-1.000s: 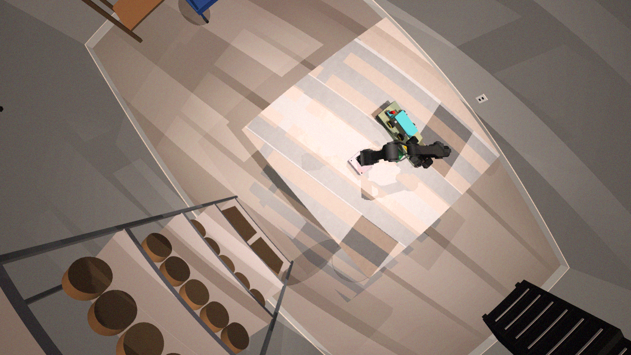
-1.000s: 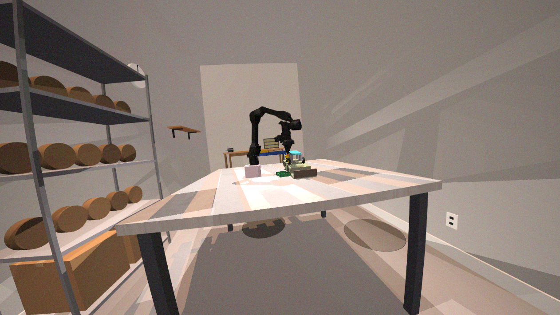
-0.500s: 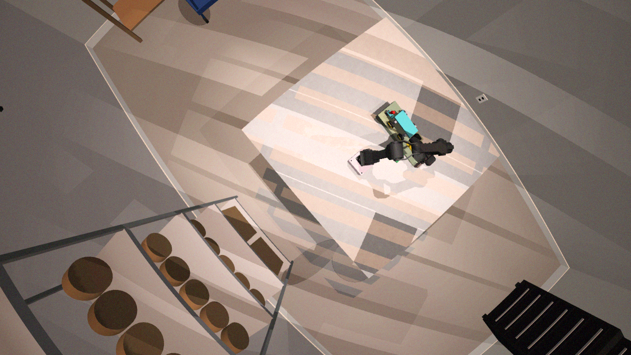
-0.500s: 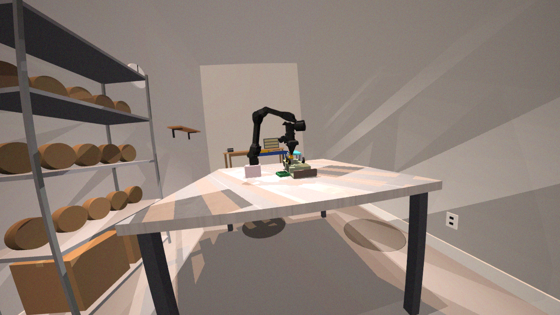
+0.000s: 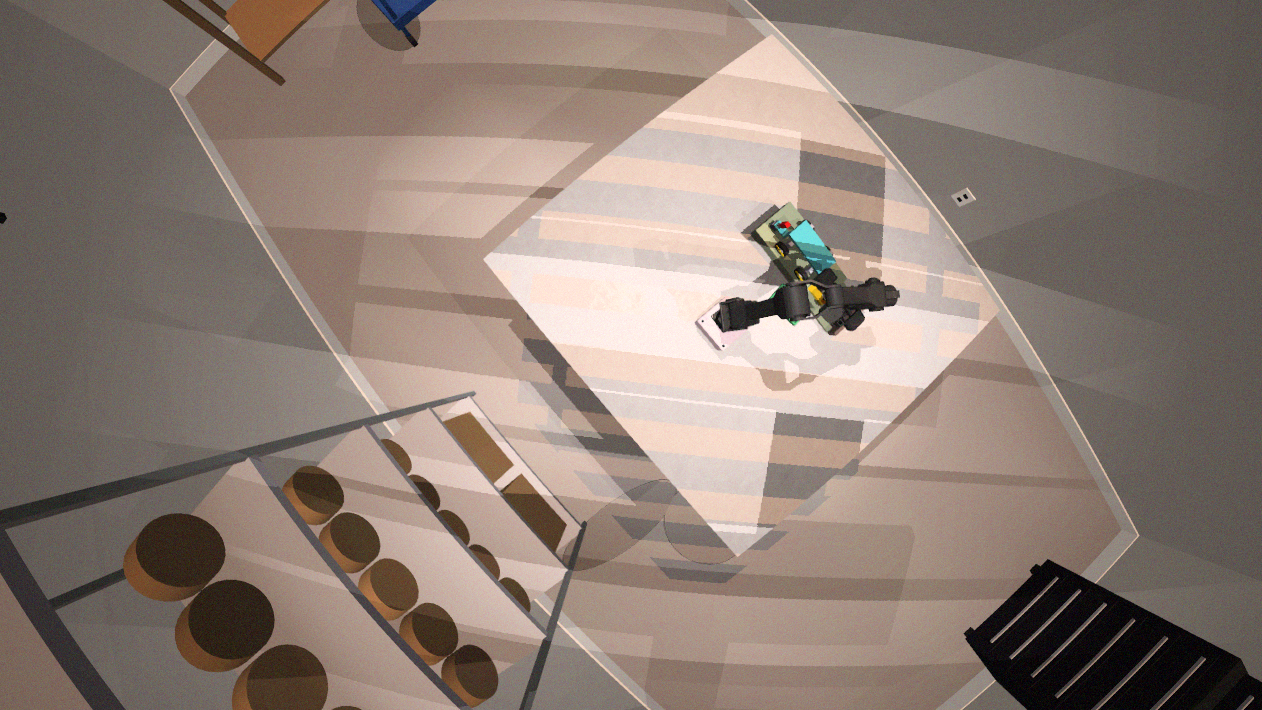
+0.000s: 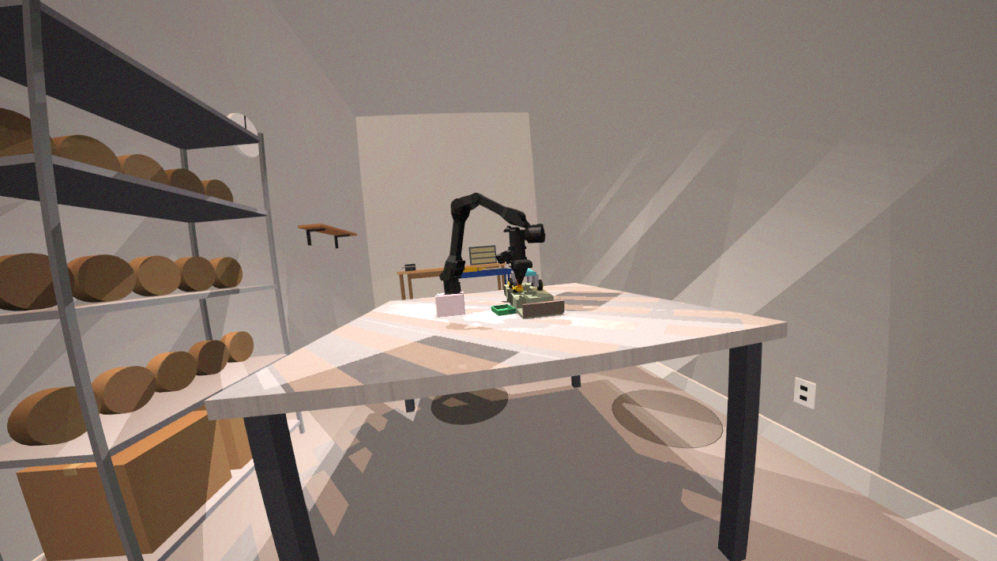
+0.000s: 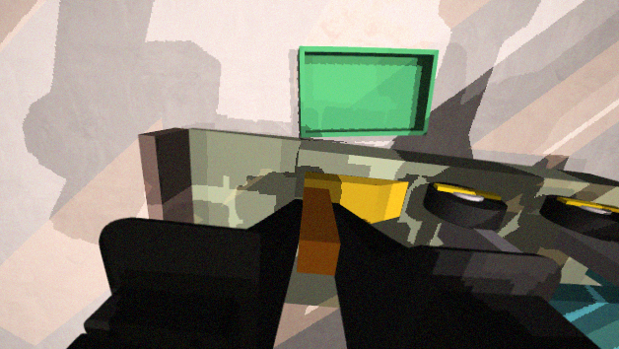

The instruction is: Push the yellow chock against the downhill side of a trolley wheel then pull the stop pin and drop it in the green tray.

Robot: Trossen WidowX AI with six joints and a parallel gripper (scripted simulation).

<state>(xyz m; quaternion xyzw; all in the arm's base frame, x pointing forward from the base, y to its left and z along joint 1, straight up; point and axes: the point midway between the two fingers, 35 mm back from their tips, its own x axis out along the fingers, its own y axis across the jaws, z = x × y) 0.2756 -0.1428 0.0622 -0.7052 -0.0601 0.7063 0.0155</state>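
Now: gripper tip 20 mm short of the stop pin, 260 mm to the right of it and 20 mm below it. Also, from my gripper tip: brown block: 60 mm ahead, 110 mm to the right, 80 mm below; then yellow chock: 20 mm to the left, 10 mm below; then green tray: 70 mm behind, 50 mm to the left, 120 mm below.
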